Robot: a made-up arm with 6 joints. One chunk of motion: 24 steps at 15 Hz.
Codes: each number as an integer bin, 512 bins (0 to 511) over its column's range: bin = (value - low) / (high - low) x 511, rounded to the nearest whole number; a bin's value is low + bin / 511 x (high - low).
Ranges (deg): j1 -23..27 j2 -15..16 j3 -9..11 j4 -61..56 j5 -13..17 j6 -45..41
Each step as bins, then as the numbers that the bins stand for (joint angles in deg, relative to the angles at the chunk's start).
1 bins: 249 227 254 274 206 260
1 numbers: 1.36 -1.23 0.94 1.74 -0.91 -1.24
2 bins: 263 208 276 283 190 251
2 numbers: 2.73 -2.38 1.80 3.80 -1.85 -2.76
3 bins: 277 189 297 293 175 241
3 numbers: 4.10 -3.53 2.62 6.09 -2.73 -4.44
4 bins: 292 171 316 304 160 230
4 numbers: 5.57 -4.63 3.37 8.60 -3.61 -6.29
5 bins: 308 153 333 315 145 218
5 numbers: 7.14 -5.72 4.03 11.12 -4.49 -8.31
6 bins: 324 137 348 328 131 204
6 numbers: 8.70 -6.69 4.62 14.10 -5.31 -10.67
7 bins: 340 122 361 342 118 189
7 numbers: 10.27 -7.60 5.13 17.31 -6.07 -13.19
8 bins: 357 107 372 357 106 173
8 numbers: 11.93 -8.51 5.56 20.74 -6.78 -15.88
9 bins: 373 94 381 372 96 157
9 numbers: 13.50 -9.30 5.91 24.17 -7.36 -18.58
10 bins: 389 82 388 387 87 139
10 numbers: 15.06 -10.03 6.19 27.61 -7.89 -21.61
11 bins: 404 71 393 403 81 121
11 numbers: 16.53 -10.69 6.38 31.27 -8.24 -24.64
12 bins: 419 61 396 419 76 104
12 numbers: 18.00 -11.30 6.50 34.94 -8.54 -27.50
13 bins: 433 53 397 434 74 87
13 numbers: 19.37 -11.78 6.54 38.37 -8.66 -30.36
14 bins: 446 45 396 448 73 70
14 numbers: 20.64 -12.27 6.50 41.58 -8.71 -33.22
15 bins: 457 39 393 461 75 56
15 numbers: 21.72 -12.63 6.38 44.55 -8.60 -35.58
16 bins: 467 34 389 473 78 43
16 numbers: 22.69 -12.94 6.23 47.30 -8.42 -37.76
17 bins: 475 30 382 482 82 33
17 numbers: 23.48 -13.18 5.95 49.36 -8.19 -39.45
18 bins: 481 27 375 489 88 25
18 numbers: 24.06 -13.36 5.68 50.96 -7.83 -40.79
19 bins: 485 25 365 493 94 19
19 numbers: 24.46 -13.48 5.29 51.88 -7.48 -41.80
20 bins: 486 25 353 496 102 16
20 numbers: 24.55 -13.48 4.82 52.57 -7.01 -42.31
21 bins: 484 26 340 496 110 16
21 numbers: 24.36 -13.42 4.31 52.57 -6.54 -42.31
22 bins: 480 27 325 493 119 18
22 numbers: 23.97 -13.36 3.72 51.88 -6.01 -41.97
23 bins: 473 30 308 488 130 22
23 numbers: 23.28 -13.18 3.05 50.73 -5.37 -41.30
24 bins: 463 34 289 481 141 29
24 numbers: 22.30 -12.94 2.31 49.13 -4.72 -40.12
